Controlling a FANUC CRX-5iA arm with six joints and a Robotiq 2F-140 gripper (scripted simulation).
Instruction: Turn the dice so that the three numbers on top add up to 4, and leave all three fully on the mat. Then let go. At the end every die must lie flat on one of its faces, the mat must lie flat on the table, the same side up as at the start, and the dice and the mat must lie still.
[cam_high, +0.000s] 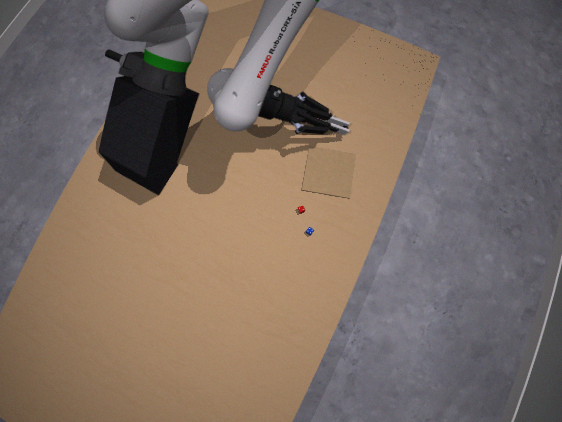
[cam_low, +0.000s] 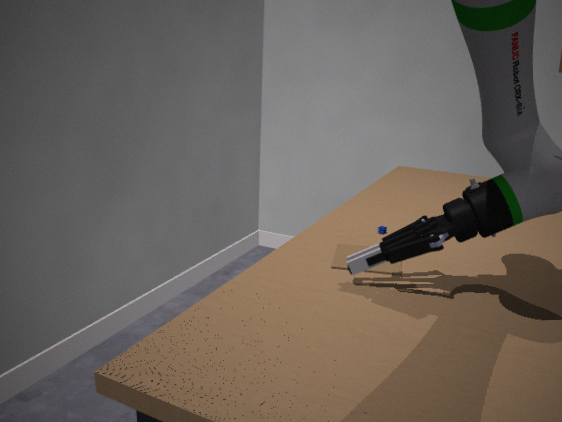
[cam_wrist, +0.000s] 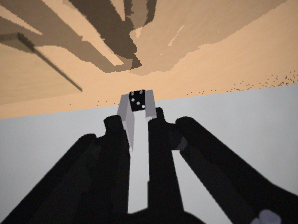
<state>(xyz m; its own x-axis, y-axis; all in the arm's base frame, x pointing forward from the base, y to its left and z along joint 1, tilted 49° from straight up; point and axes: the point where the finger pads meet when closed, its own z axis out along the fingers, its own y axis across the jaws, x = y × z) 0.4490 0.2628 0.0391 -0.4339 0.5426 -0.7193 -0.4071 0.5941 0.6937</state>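
Now: hand 4 cm short of the tan mat, 12 cm to the left of it and 5 cm above it. Also, from my hand: red die 2 cm ahead, 27 cm to the right, 4 cm below; then blue die 7 cm ahead, 31 cm to the right, 4 cm below; then black die 2 cm ahead, 1 cm to the left, 2 cm below.
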